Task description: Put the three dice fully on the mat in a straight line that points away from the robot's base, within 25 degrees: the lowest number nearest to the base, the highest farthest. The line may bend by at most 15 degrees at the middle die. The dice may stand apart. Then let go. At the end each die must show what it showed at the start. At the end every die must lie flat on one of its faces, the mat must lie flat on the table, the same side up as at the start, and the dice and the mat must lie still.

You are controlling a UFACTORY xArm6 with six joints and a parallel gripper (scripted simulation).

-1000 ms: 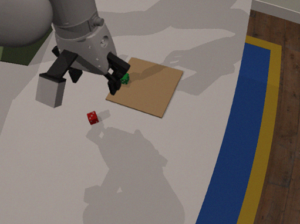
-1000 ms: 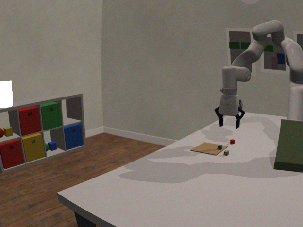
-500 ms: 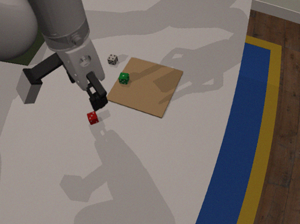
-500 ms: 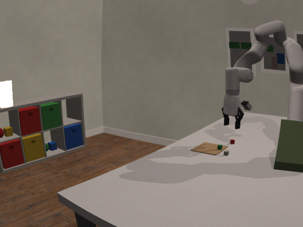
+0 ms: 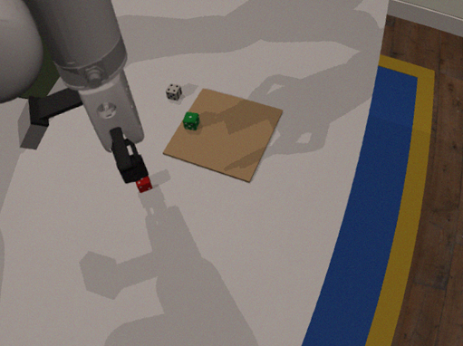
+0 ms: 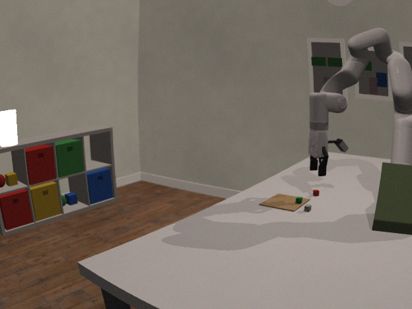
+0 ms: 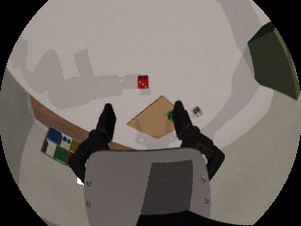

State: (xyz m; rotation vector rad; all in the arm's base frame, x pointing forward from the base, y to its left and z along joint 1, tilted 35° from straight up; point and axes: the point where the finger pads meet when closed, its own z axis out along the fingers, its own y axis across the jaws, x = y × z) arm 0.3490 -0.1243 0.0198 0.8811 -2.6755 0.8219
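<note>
Right now my hand is 90 mm above the red die. Also, from my hand: tan mat 120 mm to the left, 100 mm below, 90 mm ahead; then green die 120 mm to the left, 80 mm below, 40 mm ahead; then white die 180 mm to the left, 90 mm below, 20 mm behind.
</note>
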